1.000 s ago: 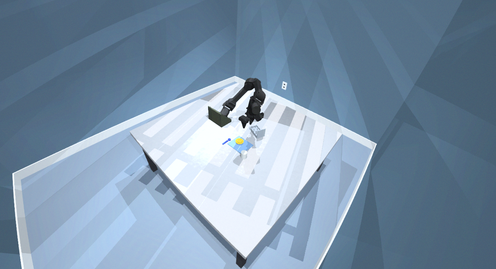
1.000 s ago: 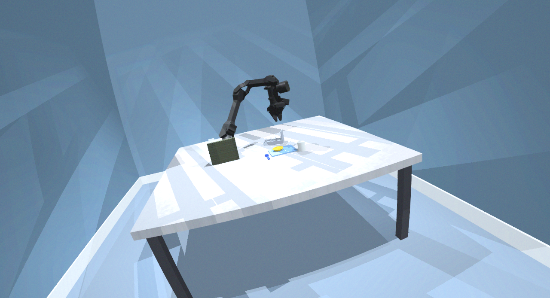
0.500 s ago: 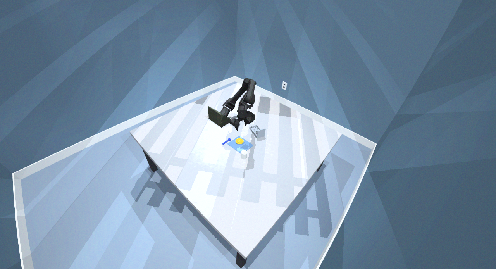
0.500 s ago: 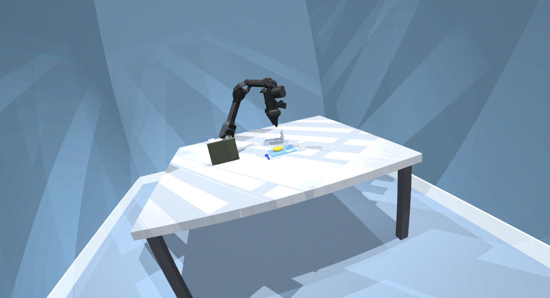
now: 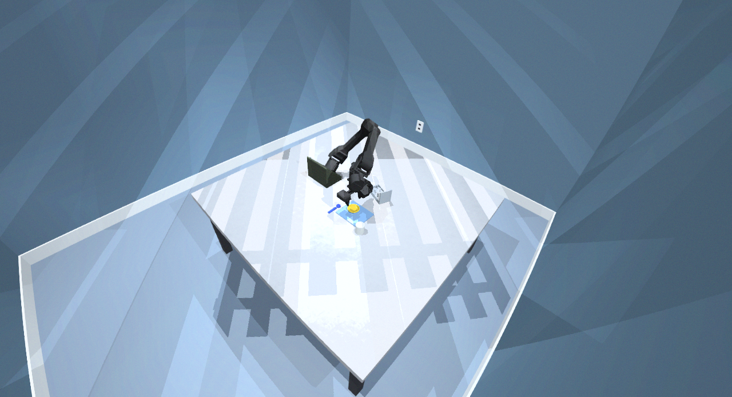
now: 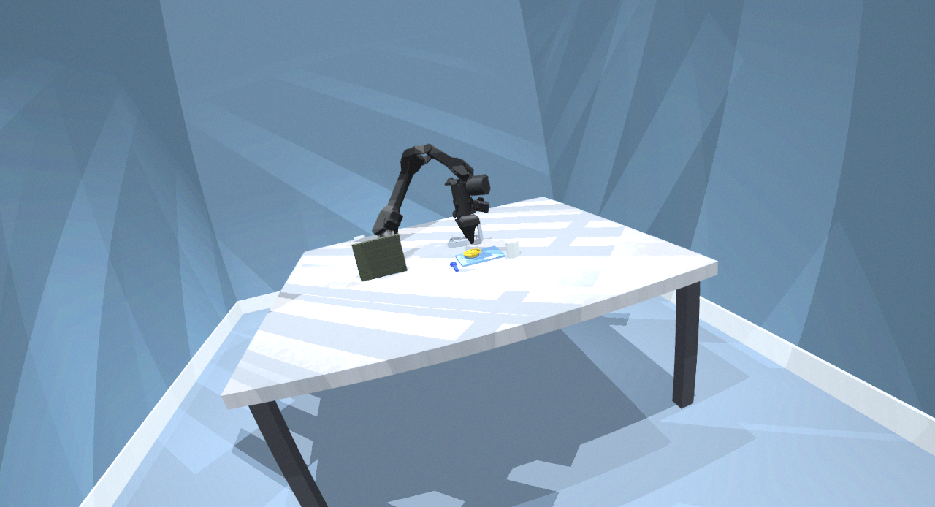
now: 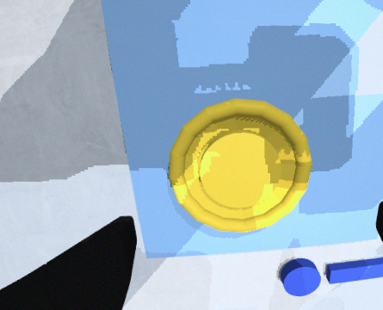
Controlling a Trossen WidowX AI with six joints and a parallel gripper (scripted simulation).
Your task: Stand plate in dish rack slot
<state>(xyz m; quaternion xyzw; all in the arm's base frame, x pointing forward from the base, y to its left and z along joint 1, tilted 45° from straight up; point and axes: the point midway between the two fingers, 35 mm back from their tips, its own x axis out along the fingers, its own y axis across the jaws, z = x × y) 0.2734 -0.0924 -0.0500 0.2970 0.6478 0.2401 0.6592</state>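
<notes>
Now: the yellow plate 5 cm below my gripper tip. The rest, counted from my gripper tip: white cup 12 cm ahead, 9 cm to the right, 4 cm below; light blue mat 6 cm below, 2 cm ahead, 1 cm to the right; blue spoon 8 cm behind, 6 cm below, 5 cm to the right.
</notes>
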